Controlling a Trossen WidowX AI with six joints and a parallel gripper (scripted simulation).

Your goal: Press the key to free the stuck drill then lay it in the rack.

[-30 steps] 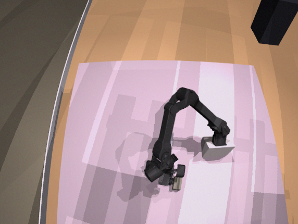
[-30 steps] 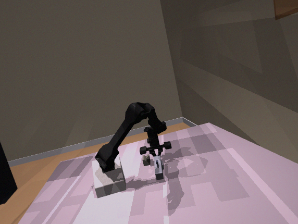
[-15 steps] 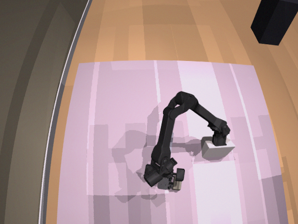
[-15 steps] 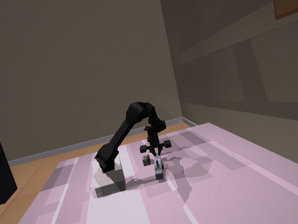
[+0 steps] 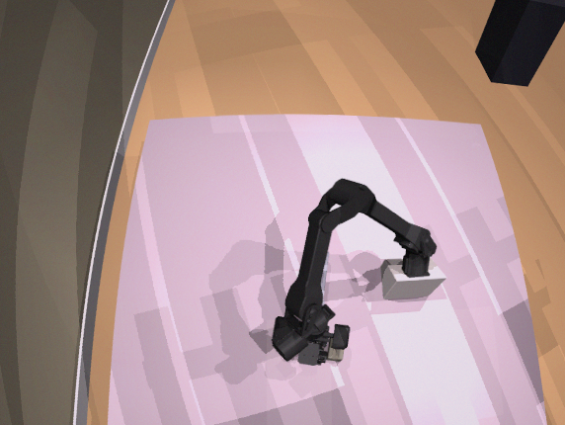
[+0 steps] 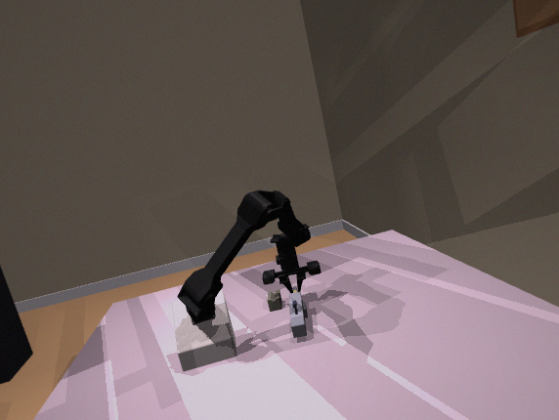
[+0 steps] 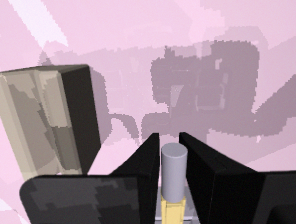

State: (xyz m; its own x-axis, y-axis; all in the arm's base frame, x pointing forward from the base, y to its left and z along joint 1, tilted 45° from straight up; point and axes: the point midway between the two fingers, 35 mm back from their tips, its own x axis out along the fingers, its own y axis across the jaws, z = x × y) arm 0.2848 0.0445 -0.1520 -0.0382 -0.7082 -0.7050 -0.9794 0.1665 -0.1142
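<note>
The drill is 1 cm behind my gripper tip, 5 cm to the right of it and 3 cm above it. The rest, counted from my gripper tip: small dark piece: 4 cm behind, 18 cm to the right, 3 cm above; then rack: 7 cm behind, 3 cm to the left.
</note>
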